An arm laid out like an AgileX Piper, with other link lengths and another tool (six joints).
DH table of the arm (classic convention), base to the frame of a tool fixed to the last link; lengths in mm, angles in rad. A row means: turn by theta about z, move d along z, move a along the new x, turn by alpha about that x. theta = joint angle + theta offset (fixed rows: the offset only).
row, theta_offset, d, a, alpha
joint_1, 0, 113.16, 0, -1.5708
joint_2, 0.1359, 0, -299.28, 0
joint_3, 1.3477, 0, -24.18, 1.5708
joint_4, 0, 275.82, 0, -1.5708
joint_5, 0, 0, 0, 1.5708
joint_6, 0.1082, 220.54, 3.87, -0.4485
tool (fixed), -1.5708, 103.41, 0, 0
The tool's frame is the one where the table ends.
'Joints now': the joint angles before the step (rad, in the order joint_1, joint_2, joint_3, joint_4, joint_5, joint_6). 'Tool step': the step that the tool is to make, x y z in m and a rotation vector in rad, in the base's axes. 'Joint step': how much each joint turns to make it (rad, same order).
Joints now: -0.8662 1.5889 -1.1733 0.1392 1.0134 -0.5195
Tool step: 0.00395 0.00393 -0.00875 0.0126 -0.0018 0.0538
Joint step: 0.0000 0.0286 0.0000 0.0265 -0.0118 -0.0666
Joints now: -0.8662 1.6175 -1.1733 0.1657 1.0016 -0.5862
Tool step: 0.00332 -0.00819 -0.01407 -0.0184 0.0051 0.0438
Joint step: 0.0000 0.0408 -0.0001 -0.0020 -0.0450 -0.0516
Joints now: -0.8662 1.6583 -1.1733 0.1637 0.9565 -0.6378
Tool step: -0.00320 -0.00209 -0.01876 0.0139 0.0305 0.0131
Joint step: 0.0000 0.0491 -0.0001 -0.0119 -0.0174 -0.0110
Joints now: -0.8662 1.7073 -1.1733 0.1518 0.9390 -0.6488
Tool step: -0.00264 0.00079 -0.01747 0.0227 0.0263 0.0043
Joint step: 0.0000 0.0466 0.0000 -0.0043 -0.0119 -0.0040
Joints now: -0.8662 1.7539 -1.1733 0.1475 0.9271 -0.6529
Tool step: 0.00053 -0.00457 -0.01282 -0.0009 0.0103 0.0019
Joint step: 0.0000 0.0344 0.0000 -0.0070 -0.0284 -0.0021
